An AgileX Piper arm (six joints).
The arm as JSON. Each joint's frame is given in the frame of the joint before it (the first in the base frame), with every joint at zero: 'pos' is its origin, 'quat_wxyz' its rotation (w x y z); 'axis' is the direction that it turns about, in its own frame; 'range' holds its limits. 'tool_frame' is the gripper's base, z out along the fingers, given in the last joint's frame.
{
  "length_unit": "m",
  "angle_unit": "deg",
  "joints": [
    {
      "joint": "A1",
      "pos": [
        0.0,
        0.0,
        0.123
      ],
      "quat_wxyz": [
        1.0,
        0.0,
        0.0,
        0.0
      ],
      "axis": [
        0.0,
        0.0,
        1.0
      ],
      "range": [
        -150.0,
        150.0
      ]
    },
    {
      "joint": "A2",
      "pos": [
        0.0,
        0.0,
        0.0
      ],
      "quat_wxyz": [
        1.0,
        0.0,
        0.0,
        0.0
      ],
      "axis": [
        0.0,
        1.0,
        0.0
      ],
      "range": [
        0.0,
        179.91
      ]
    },
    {
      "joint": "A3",
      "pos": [
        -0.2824,
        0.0,
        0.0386
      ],
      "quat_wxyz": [
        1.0,
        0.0,
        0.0,
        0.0
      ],
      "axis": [
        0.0,
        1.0,
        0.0
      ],
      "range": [
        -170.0,
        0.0
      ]
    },
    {
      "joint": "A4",
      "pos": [
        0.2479,
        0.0,
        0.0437
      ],
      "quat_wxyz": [
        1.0,
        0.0,
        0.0,
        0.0
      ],
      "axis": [
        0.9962,
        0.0,
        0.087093
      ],
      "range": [
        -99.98,
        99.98
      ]
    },
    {
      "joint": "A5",
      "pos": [
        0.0,
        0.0,
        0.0
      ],
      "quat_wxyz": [
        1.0,
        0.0,
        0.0,
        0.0
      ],
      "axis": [
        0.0,
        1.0,
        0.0
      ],
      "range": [
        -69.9,
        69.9
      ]
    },
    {
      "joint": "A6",
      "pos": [
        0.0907,
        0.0,
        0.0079
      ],
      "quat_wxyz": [
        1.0,
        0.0,
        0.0,
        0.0
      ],
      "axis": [
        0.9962,
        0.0,
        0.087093
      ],
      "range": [
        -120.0,
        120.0
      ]
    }
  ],
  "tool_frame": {
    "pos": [
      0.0,
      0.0,
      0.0
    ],
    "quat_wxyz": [
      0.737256,
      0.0,
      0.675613,
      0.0
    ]
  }
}
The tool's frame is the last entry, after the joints.
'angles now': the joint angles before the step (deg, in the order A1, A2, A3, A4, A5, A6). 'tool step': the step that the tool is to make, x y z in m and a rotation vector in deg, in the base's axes. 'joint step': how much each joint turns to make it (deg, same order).
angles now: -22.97 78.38 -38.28 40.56 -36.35 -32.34
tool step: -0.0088 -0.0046 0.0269 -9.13 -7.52 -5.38
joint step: -0.01 -1.48 -0.79 -1.03 -11.12 -0.69
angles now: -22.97 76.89 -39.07 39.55 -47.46 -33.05
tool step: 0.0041 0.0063 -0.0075 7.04 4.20 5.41
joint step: -0.01 -1.17 -0.33 0.93 10.82 0.40
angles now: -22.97 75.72 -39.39 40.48 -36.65 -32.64
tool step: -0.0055 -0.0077 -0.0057 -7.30 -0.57 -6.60
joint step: -0.01 2.30 1.87 0.37 -11.64 -2.93
